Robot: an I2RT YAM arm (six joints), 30 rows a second.
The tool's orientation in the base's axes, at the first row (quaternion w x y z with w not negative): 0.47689 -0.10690 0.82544 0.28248
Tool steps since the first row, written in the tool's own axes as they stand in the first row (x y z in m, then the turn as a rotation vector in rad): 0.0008 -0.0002 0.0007 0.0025 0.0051 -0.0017; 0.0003 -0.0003 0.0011 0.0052 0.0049 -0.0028; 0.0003 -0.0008 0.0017 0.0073 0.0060 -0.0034; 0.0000 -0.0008 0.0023 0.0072 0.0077 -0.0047; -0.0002 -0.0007 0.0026 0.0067 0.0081 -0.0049; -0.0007 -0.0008 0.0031 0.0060 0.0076 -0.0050; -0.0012 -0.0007 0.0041 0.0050 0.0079 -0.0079; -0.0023 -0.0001 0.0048 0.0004 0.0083 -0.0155; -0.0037 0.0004 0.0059 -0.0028 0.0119 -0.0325; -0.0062 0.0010 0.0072 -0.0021 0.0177 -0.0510; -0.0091 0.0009 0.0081 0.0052 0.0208 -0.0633; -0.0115 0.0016 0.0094 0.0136 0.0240 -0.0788
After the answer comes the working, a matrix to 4 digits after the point.
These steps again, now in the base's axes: 0.0002 0.0003 -0.0010 -0.0048 0.0034 0.0004; 0.0008 0.0004 -0.0008 -0.0069 0.0029 -0.0015; 0.0014 0.0003 -0.0012 -0.0090 0.0037 -0.0027; 0.0020 0.0007 -0.0012 -0.0106 0.0043 -0.0015; 0.0023 0.0009 -0.0011 -0.0107 0.0045 -0.0008; 0.0030 0.0010 -0.0009 -0.0102 0.0039 -0.0004; 0.0039 0.0016 -0.0008 -0.0119 0.0024 0.0017; 0.0047 0.0024 0.0001 -0.0152 -0.0020 0.0087; 0.0060 0.0033 0.0010 -0.0275 -0.0090 0.0192; 0.0080 0.0043 0.0028 -0.0439 -0.0147 0.0279; 0.0102 0.0045 0.0049 -0.0580 -0.0185 0.0276; 0.0121 0.0056 0.0067 -0.0751 -0.0239 0.0276
The tool's axes in the first row as the columns of a matrix, in the base's axes (rounded; the answer above uses it unrounded):
-0.5223 -0.4459 0.7269
0.0929 0.8176 0.5683
-0.8477 0.3644 -0.3856

